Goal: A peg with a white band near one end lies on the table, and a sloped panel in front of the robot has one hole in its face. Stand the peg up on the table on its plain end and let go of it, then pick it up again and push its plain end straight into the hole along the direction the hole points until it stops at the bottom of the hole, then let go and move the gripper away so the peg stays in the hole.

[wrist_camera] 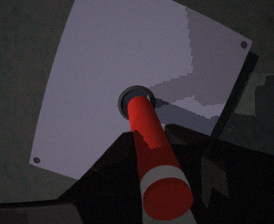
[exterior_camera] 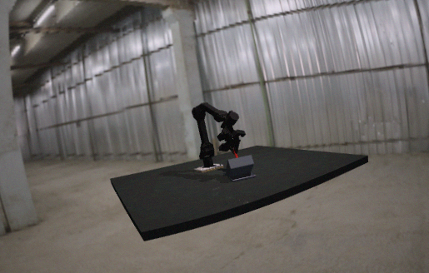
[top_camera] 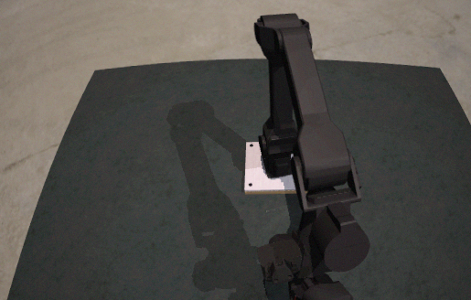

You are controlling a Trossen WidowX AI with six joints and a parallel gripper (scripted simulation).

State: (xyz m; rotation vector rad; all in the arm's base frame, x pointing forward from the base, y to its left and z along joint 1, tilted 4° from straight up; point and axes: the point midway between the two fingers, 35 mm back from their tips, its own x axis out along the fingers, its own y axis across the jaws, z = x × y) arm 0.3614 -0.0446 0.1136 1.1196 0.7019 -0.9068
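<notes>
The red peg is 10 mm behind my gripper tip and 10 mm above it. Also, from my gripper tip: sloped grey panel 40 mm ahead, 20 mm to the right, 60 mm below.
</notes>
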